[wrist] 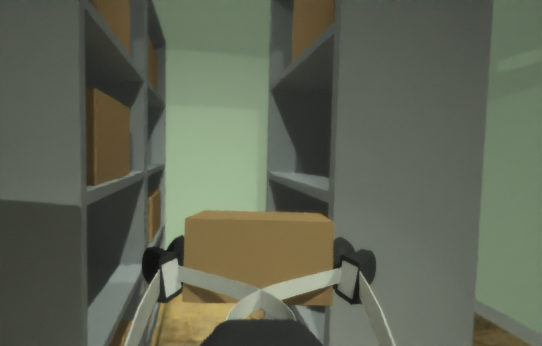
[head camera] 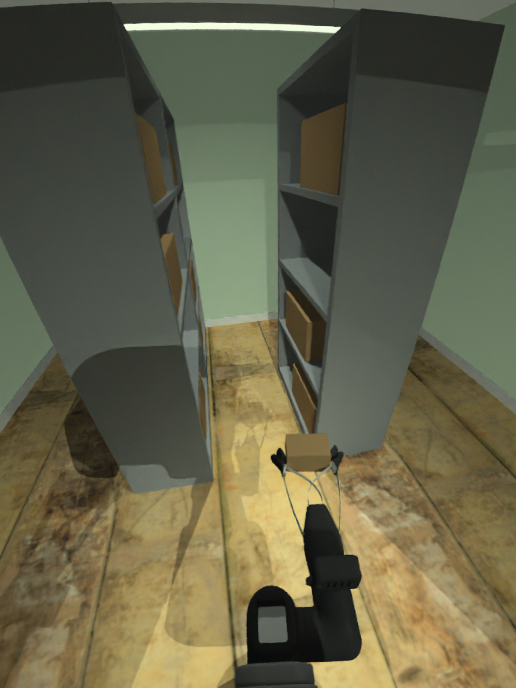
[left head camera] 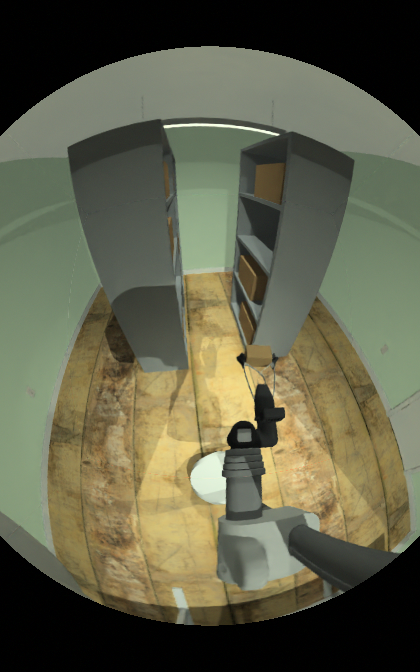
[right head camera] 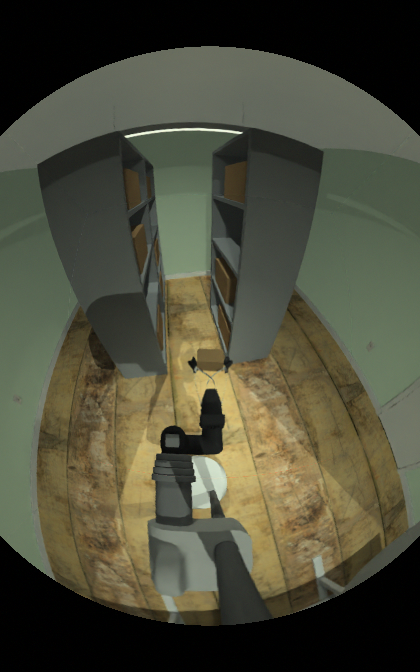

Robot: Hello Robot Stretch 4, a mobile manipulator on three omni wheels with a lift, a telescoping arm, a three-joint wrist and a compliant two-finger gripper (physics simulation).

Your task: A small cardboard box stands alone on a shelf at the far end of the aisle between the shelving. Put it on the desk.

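Frame: origin at the robot's base, x left, y back, z up, level; centimetres.
Where they show: gripper, fingertip midpoint: (wrist: 263,256) (head camera: 306,448).
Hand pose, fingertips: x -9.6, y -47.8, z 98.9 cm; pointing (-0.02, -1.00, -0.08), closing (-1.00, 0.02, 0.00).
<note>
After its pixels a point has its place.
The small cardboard box (head camera: 307,451) {x -9.0, y -44.6, z 102.5 cm} (left head camera: 259,355) (right head camera: 210,359) (wrist: 258,255) {x -9.1, y -43.3, z 100.4 cm} is a plain brown block held level in the air. My gripper (head camera: 307,460) {x -9.6, y -47.8, z 99.0 cm} (left head camera: 258,359) (right head camera: 210,363) (wrist: 263,256) {x -9.6, y -47.8, z 99.0 cm} is shut on it, with one dark fingertip pad against each short side. The box and gripper are in front of the aisle mouth, near the foot of the right shelving in the head camera view. The far side of the box is hidden. The desk does not show plainly in these views.
The left shelving (head camera: 72,222) {x 53.5, y -97.2, z 141.0 cm} (left head camera: 130,240) (right head camera: 95,240) (wrist: 40,125) {x 37.7, y -99.7, z 111.4 cm} and the right shelving (head camera: 399,222) {x -52.6, y -113.8, z 133.3 cm} (left head camera: 305,230) (right head camera: 275,230) (wrist: 410,150) {x -51.9, y -113.7, z 108.2 cm} flank the aisle and hold larger brown boxes. A green wall (head camera: 233,250) {x 20.3, y -291.3, z 79.4 cm} (wrist: 215,140) {x 21.3, y -291.1, z 115.4 cm} closes its far end.
</note>
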